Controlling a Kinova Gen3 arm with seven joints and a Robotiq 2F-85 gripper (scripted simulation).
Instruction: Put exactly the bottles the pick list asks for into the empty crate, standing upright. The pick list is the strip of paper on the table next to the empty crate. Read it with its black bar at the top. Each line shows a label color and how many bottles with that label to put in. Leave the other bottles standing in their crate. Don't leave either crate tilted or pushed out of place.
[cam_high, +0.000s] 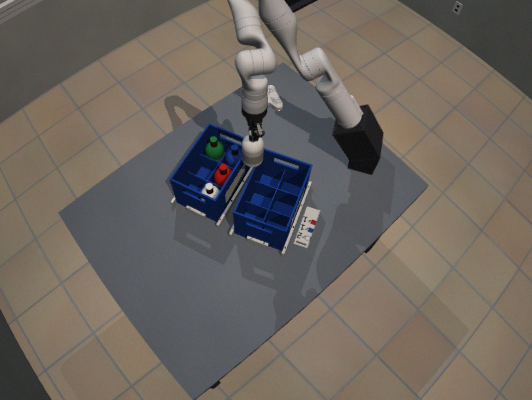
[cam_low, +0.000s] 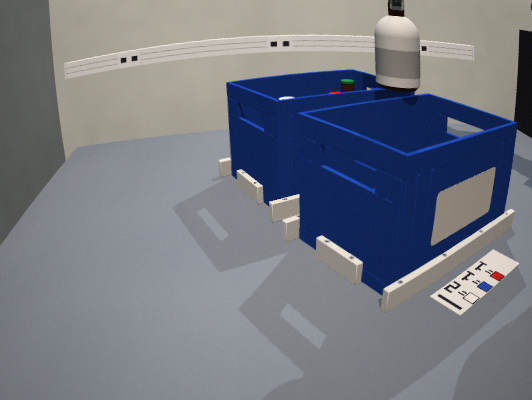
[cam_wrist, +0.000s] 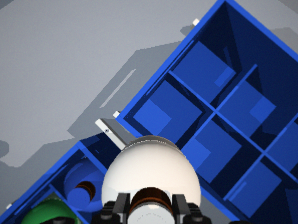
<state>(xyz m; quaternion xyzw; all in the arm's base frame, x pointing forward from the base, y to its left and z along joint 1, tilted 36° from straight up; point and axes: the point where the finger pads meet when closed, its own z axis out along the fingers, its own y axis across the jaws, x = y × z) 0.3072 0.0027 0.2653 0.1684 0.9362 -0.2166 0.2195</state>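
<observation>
The white bottle lies 7 cm below my hand. The rest, counted from my hand: green-label bottle (3 cm ahead, 17 cm to the right, 25 cm below); then red-label bottle (9 cm ahead, 6 cm to the right, 25 cm below); then blue-label bottle (9 cm to the right, 25 cm below).
</observation>
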